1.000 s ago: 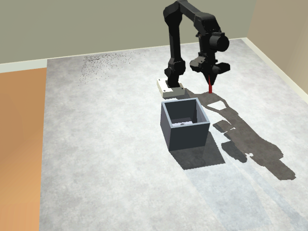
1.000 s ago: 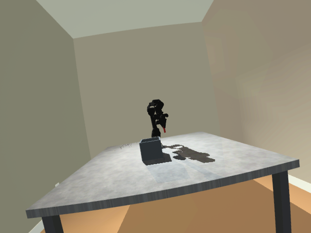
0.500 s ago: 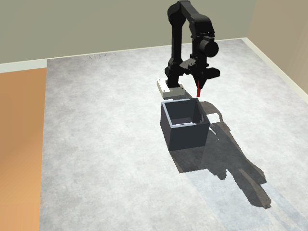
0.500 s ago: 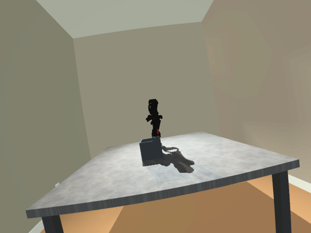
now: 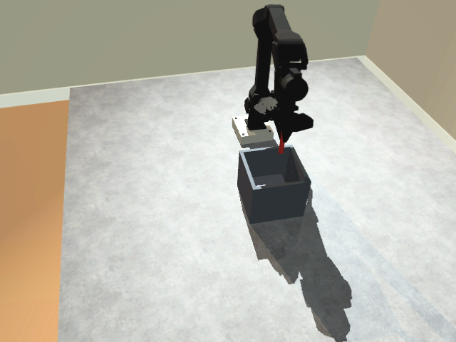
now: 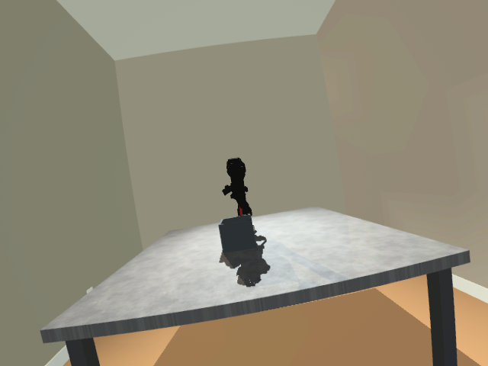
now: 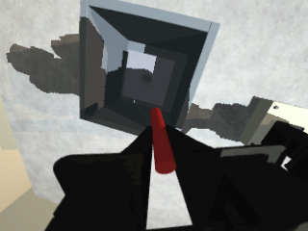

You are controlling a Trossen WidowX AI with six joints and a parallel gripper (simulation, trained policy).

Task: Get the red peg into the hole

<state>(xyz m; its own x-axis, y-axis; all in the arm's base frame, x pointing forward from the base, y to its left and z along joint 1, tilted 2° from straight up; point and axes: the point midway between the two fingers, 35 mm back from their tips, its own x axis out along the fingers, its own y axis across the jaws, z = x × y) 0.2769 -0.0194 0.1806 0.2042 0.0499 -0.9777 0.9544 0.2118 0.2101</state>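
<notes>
Now: gripper tip 50 mm short of the plate, 40 mm to the left of it and 140 mm above it. The rest, counted from my gripper tip: red peg 10 mm above.
</notes>
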